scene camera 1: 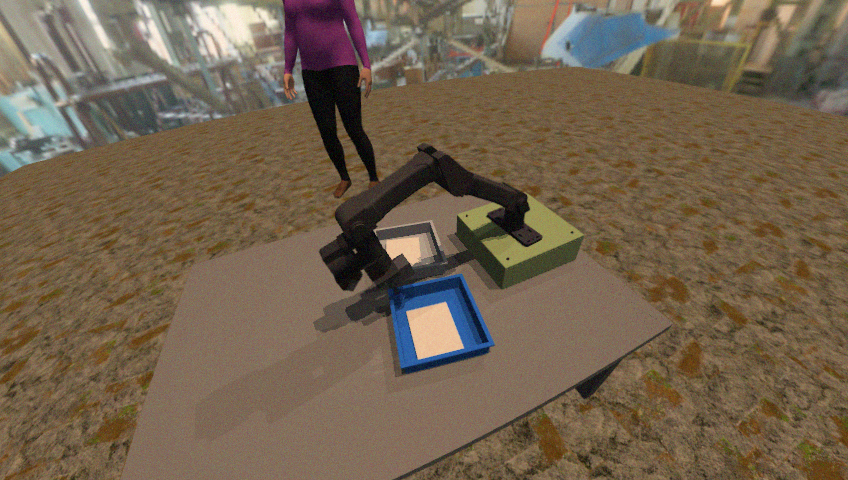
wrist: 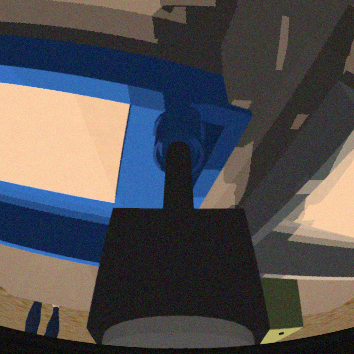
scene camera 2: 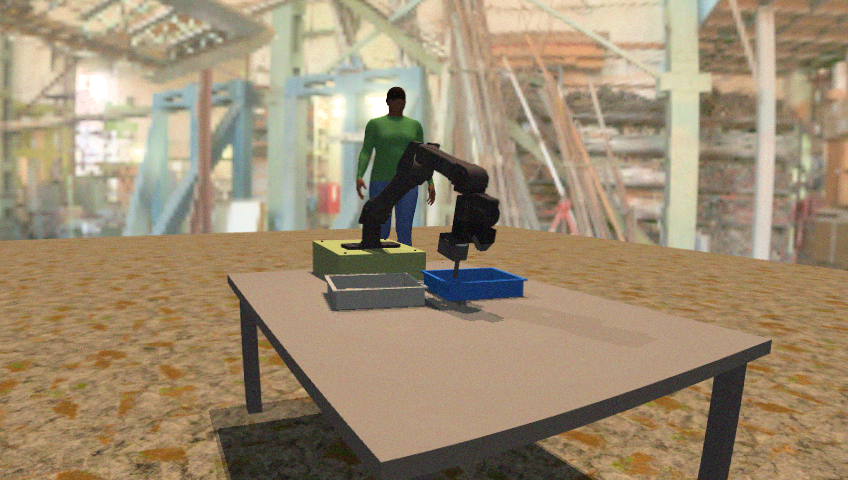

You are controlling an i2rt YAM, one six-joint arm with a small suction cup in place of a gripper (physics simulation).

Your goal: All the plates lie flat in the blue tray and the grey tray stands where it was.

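Pixels of known places: hand, tool point: [scene camera 1: 400, 297] [wrist: 177, 130] [scene camera 2: 453, 285]; arm's base, link origin: [scene camera 1: 513, 226] [scene camera 2: 371, 246].
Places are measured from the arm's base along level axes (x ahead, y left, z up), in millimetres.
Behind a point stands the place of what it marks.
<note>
The blue tray [scene camera 1: 446, 359] {x 408, y 249, z -78 mm} [scene camera 2: 482, 289] {x 472, y 98, z -74 mm} [wrist: 100, 60] {x 466, y 74, z -83 mm} stands on the table. A pale square plate [scene camera 1: 434, 330] {x 389, y 156, z -92 mm} [wrist: 60, 135] {x 399, y 118, z -92 mm} lies flat on its floor. The grey tray [scene camera 1: 429, 270] {x 301, y -35, z -76 mm} [scene camera 2: 377, 297] {x 417, y -201, z -75 mm} [wrist: 305, 255] {x 220, y -137, z -80 mm} stands beside it, nearly corner to corner. A pale plate [scene camera 1: 402, 246] {x 325, y -195, z -80 mm} [wrist: 335, 210] {x 322, y -130, z -81 mm} lies in the grey tray, partly covered by shadow. My suction gripper [scene camera 1: 399, 292] [scene camera 2: 456, 273] {x 430, y 29, z -63 mm} [wrist: 178, 135] {x 430, y 29, z -63 mm} points down at the blue tray's corner nearest the grey tray, beside the plate there. It is open, with no plate on its blue cup. The cup's exact height above the tray floor cannot be told.
The green base block [scene camera 1: 541, 261] {x 6, y 144, z -40 mm} [scene camera 2: 368, 261] {x 123, y -73, z -29 mm} [wrist: 282, 302] {x 117, y -136, z -47 mm} carries the arm and stands close behind both trays. A person in purple [scene camera 1: 324, 35] stands beyond the table in scene camera 1. A person in green [scene camera 2: 392, 139] stands behind the arm in scene camera 2.
</note>
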